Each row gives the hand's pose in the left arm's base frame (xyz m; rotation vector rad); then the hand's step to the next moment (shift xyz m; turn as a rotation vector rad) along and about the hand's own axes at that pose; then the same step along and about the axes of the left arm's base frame.
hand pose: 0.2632 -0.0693 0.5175 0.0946 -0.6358 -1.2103
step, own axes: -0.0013 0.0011 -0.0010 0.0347 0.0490 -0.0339
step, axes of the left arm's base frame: 0.0012 0.0013 -0.0009 0.0653 -0.0216 0.0056
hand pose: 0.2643 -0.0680 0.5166 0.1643 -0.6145 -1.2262
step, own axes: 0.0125 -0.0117 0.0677 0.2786 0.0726 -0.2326
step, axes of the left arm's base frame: -0.0426 -0.0017 0.0553 0.2374 -0.2769 -0.0630
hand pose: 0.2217 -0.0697 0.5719 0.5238 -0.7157 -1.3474
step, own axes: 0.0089 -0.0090 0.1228 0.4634 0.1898 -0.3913
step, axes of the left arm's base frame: -0.0947 -0.0026 0.0791 0.4453 -0.4496 -0.0587
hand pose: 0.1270 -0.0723 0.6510 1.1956 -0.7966 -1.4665
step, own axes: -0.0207 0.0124 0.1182 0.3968 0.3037 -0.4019
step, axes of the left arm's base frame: -0.1095 0.0039 0.0504 0.4876 -0.4120 0.0609
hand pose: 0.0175 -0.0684 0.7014 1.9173 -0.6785 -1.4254
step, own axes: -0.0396 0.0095 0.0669 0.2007 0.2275 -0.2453
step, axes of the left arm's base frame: -0.0755 0.0098 0.0185 0.2850 -0.2489 0.0949
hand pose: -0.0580 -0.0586 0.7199 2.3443 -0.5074 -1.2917
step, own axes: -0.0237 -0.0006 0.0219 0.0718 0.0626 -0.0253
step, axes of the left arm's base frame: -0.0306 0.0084 0.0058 0.0506 -0.0843 -0.0060
